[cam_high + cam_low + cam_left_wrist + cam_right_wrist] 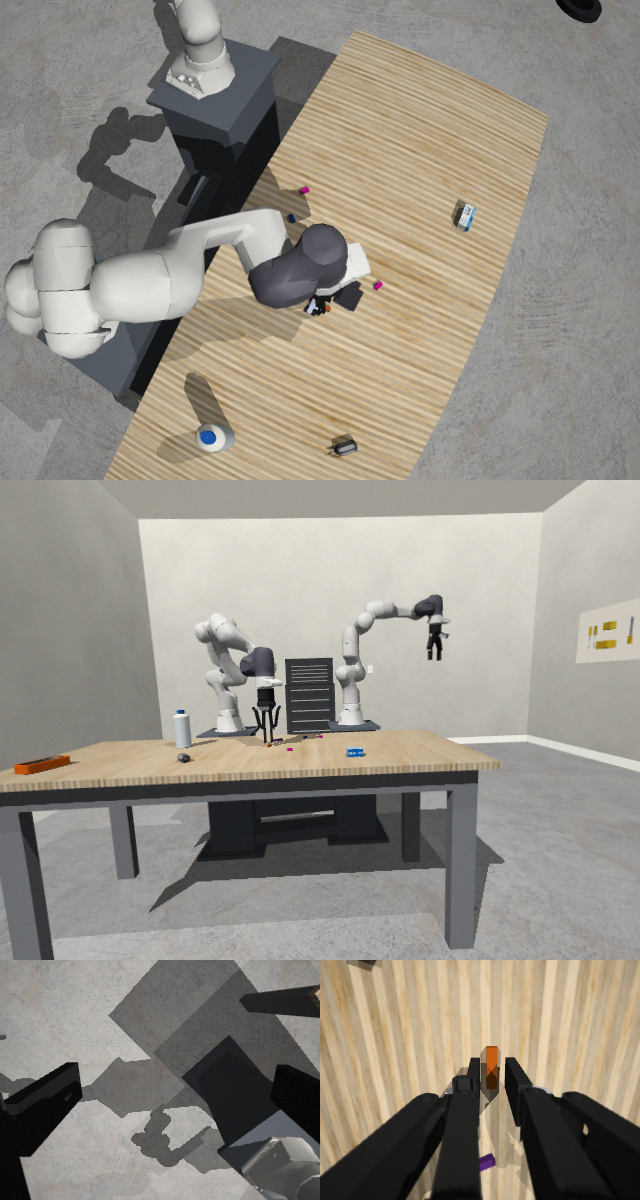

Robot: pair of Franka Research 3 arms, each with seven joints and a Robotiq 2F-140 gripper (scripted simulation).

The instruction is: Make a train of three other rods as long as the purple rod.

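Observation:
Right now the orange rod is 5 cm below my right hand. Also, from my right hand: dark object (17 cm ahead, 32 cm to the right, 4 cm below); then white bottle (11 cm behind, 40 cm to the right, 3 cm above); then purple rod (12 cm behind, 4 cm to the left, 5 cm below).

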